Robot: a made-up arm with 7 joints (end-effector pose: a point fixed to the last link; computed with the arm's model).
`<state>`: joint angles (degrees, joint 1 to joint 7).
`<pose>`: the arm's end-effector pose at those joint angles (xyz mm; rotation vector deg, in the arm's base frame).
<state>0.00 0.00 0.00 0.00 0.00 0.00 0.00</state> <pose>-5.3 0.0 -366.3 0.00 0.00 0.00</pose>
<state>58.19 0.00 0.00 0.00 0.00 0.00 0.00</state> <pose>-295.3 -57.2 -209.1 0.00 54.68 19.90</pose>
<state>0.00 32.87 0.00 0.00 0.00 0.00 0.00</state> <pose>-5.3 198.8 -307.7 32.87 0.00 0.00</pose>
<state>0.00 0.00 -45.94 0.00 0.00 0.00 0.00</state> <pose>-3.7 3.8 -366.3 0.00 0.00 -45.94</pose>
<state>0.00 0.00 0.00 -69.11 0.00 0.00 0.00</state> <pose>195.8 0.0 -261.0 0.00 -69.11 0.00</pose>
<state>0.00 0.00 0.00 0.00 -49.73 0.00 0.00</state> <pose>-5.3 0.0 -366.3 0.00 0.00 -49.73</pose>
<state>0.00 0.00 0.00 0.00 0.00 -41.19 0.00</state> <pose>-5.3 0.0 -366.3 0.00 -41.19 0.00</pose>
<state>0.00 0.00 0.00 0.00 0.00 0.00 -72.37</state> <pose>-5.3 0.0 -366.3 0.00 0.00 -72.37</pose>
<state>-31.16 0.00 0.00 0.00 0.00 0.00 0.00</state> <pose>173.6 -16.0 -322.2 0.00 -29.28 -10.66</pose>
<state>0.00 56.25 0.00 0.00 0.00 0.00 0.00</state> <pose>-5.3 304.6 -203.5 56.25 0.00 0.00</pose>
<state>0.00 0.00 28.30 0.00 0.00 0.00 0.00</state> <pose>-4.7 -2.5 -366.3 0.00 0.00 28.30</pose>
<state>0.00 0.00 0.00 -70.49 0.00 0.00 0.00</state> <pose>198.0 0.0 -256.7 0.00 -70.49 0.00</pose>
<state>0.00 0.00 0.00 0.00 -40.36 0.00 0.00</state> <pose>-5.3 0.0 -366.3 0.00 0.00 -40.36</pose>
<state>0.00 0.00 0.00 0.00 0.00 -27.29 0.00</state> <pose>-5.3 0.0 -366.3 0.00 -27.29 0.00</pose>
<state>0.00 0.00 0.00 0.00 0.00 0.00 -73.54</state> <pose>-5.3 0.0 -366.3 0.00 0.00 -73.54</pose>
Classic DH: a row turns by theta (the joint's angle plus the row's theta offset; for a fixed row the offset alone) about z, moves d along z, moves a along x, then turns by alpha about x. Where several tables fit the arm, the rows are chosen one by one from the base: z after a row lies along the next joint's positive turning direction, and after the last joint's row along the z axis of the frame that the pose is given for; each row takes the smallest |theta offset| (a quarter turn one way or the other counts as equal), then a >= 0, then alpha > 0; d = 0 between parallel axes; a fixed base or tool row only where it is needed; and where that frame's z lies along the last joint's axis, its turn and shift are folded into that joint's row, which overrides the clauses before.
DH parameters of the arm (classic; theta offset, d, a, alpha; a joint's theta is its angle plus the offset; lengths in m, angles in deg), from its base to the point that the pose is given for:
base (fixed): 0 0 0 -70
joint 1: 90 0 0 90
joint 2: 70 0 0 -90
joint 3: -90 -0.1676 0.0188 -90
joint 4: 0 0 -0.0241 90
joint 5: 0 -0.1987 0 -90
joint 6: 0 0 0 90
joint 7: 0 0 0 0

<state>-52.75 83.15 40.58 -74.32 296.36 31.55 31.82</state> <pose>87.4 217.5 215.1 123.44 -95.90 48.76</pose>
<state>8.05 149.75 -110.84 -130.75 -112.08 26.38 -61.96</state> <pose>-78.8 174.2 -29.1 6.58 -14.72 110.10</pose>
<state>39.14 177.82 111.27 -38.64 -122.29 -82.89 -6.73</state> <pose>190.1 -85.0 293.5 -88.01 -50.89 119.14</pose>
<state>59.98 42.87 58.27 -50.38 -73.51 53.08 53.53</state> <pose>-163.6 294.4 -94.6 119.85 36.67 19.24</pose>
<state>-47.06 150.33 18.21 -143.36 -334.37 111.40 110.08</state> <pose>63.4 -63.0 130.7 39.28 -155.20 38.68</pose>
